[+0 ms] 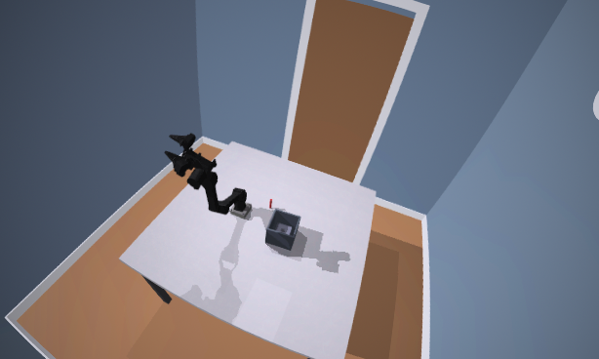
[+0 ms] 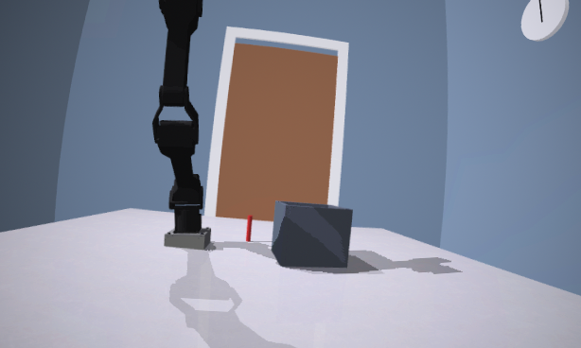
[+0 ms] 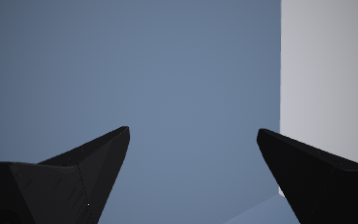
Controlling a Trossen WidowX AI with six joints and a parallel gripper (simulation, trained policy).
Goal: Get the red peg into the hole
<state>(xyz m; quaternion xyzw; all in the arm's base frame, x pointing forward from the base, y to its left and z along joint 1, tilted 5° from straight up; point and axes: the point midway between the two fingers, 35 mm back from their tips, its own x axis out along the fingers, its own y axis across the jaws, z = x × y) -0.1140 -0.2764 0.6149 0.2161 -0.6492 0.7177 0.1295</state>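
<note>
My gripper tip is 370 mm short of the red peg, 390 mm to the right of it and 610 mm above it. Also, from my gripper tip: light plate 510 mm ahead, 210 mm to the left, 600 mm below.
</note>
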